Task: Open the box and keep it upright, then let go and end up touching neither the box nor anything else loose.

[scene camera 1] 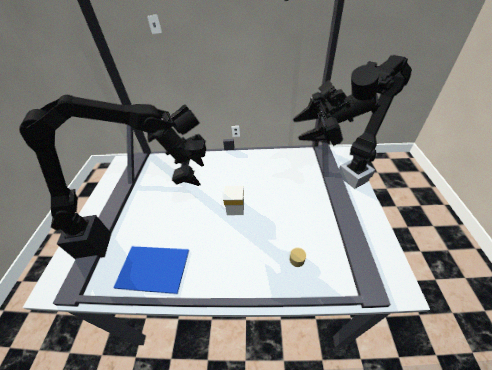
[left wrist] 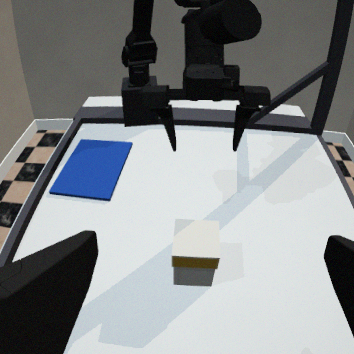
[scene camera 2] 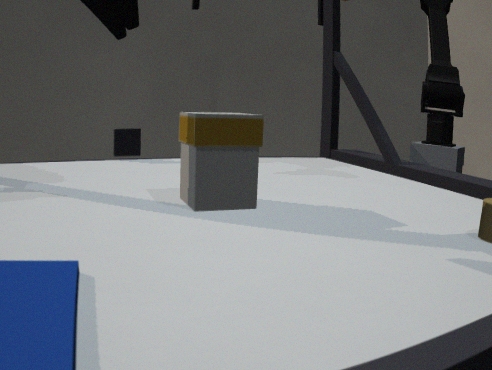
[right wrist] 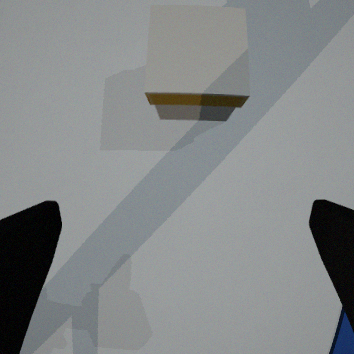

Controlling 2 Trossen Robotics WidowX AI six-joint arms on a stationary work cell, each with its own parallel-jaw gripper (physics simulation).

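Where they show: left gripper, fingertip midpoint: (scene camera 1: 295, 129) (left wrist: 216, 247); right gripper, fingertip midpoint: (scene camera 1: 201, 175) (left wrist: 204, 150) (scene camera 2: 127, 33) (right wrist: 188, 214); left arm's base, link origin: (scene camera 1: 357, 167) (scene camera 2: 439, 144); right arm's base, link origin: (scene camera 1: 76, 228) (left wrist: 139, 82).
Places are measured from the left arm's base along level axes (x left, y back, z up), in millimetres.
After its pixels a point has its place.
The box (scene camera 1: 235, 210) @(x -93, y -527, z -28 mm) (scene camera 2: 225, 180) @(x -96, y -531, z -28 mm) (left wrist: 193, 276) @(x -106, y -486, z -27 mm) (right wrist: 192, 112) @(x -140, y -540, z -29 mm) has a grey body and stands upright on the table. Its lid (scene camera 1: 233, 194) @(x -113, y -518, z 36 mm) (scene camera 2: 227, 131) @(x -94, y -533, z 19 mm) (left wrist: 196, 240) @(x -119, y -508, z 36 mm) (right wrist: 197, 50) @(x -124, y -517, z 36 mm), pale on top with mustard sides, sits level on it, so the box is closed. My right gripper (scene camera 1: 201, 174) @(x -180, y -598, z 119 mm) (left wrist: 204, 150) @(x -180, y -598, z 119 mm) (right wrist: 188, 214) @(x -180, y -598, z 119 mm) is open and empty, above the table and to the left of the box in scene camera 1, apart from it. My left gripper (scene camera 1: 297, 129) @(x -16, y -344, z 295 mm) (left wrist: 216, 247) @(x -16, y -344, z 295 mm) is open and empty, raised high to the right of the box there. The inside of the box is hidden.
A blue flat mat (scene camera 1: 152, 270) @(x -33, y -866, z -50 mm) (scene camera 2: 37, 315) @(x 8, y -794, z -50 mm) (left wrist: 92, 170) @(x -36, y -841, z -50 mm) lies at the front left of the table in scene camera 1. A short mustard cylinder (scene camera 1: 298, 257) @(x 180, y -448, z -23 mm) (scene camera 2: 487, 220) @(x 156, y -462, z -38 mm) stands at the front right. Dark frame bars (scene camera 1: 225, 301) @(x 176, y -701, z -38 mm) edge the table, with uprights at the back.
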